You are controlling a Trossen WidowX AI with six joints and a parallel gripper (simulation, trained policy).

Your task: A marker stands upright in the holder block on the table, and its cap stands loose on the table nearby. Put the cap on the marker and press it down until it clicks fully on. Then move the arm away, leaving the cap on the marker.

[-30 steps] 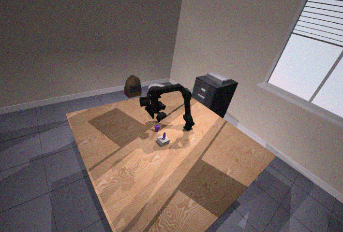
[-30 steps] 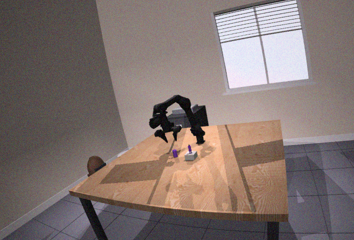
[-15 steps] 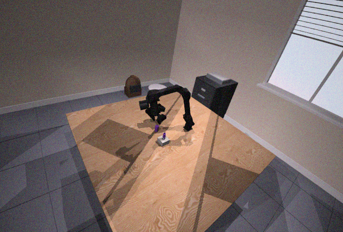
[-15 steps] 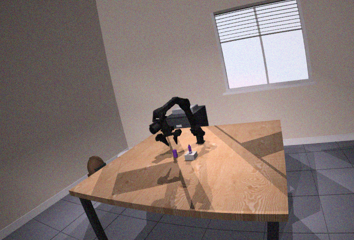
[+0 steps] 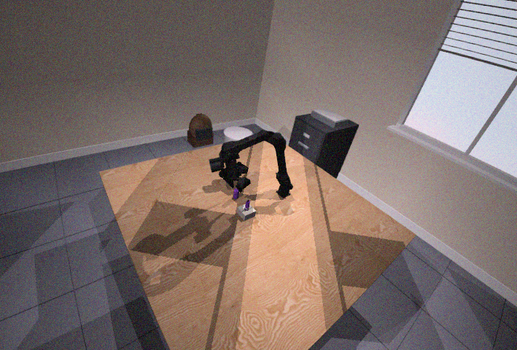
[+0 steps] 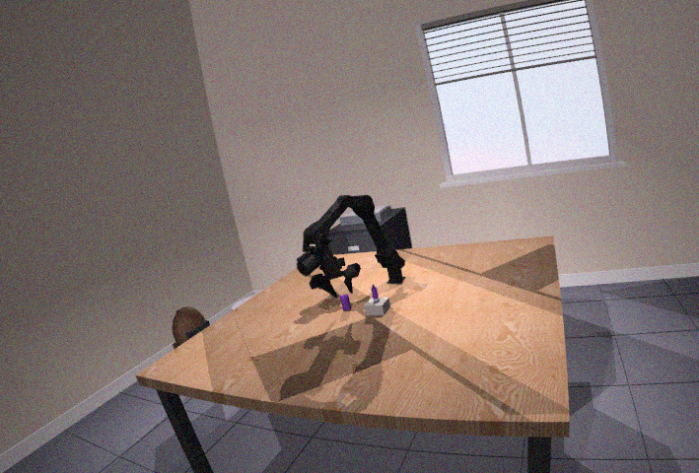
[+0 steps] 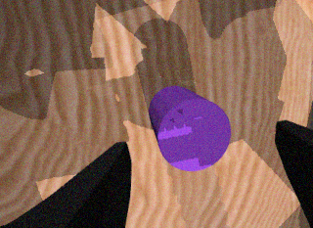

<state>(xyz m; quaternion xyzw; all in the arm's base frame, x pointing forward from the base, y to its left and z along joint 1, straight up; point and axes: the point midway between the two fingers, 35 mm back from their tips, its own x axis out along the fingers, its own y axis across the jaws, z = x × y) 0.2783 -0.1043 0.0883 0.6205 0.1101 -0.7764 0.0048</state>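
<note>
Now: the purple cap 30 mm below my gripper tip. Also, from my gripper tip: grey holder block 130 mm to the left, 40 mm below, 30 mm ahead.
</note>
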